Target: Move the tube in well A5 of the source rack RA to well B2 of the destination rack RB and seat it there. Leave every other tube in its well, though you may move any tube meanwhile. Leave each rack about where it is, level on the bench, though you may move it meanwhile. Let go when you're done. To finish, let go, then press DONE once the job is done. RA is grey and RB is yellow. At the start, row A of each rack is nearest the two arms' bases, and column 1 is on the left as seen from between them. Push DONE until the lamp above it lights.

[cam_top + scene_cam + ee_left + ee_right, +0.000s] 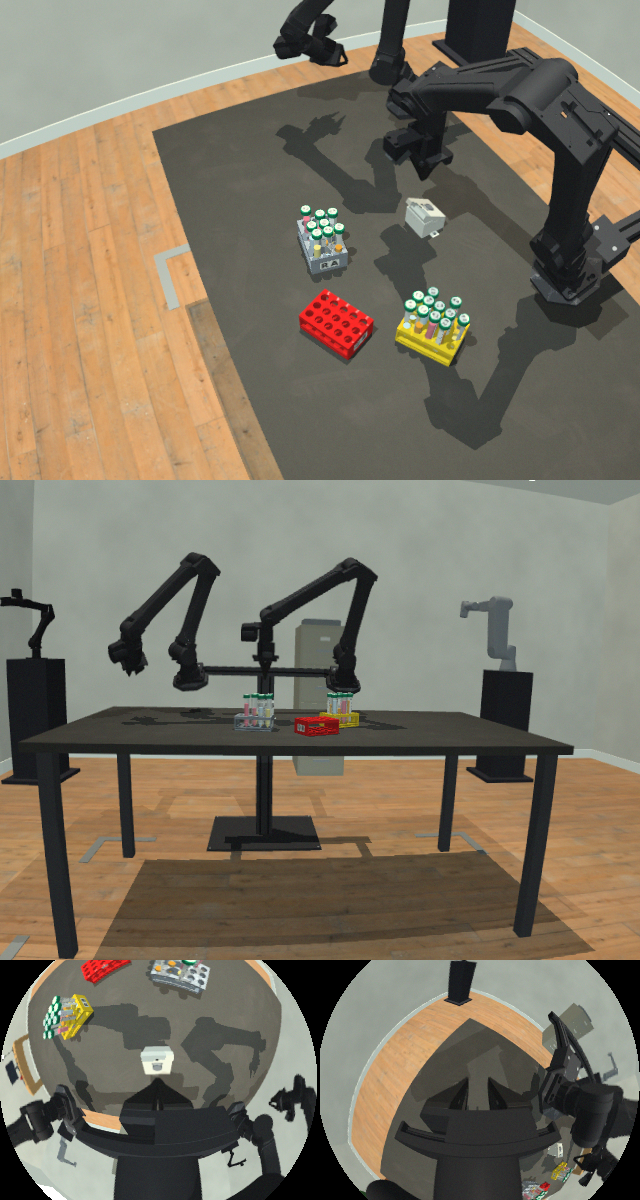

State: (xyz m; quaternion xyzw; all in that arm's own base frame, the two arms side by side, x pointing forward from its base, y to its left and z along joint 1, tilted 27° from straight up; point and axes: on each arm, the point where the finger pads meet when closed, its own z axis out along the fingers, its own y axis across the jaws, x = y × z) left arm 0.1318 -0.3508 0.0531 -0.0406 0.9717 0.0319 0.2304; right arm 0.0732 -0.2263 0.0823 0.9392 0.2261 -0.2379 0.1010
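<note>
Right now the done box is 12 cm below my left hand and 3 cm behind it. The rest, counted from my left hand: red rack (30 cm ahead, 19 cm to the left, 14 cm below); grey rack (24 cm ahead, 14 cm below, 3 cm to the right).
</note>
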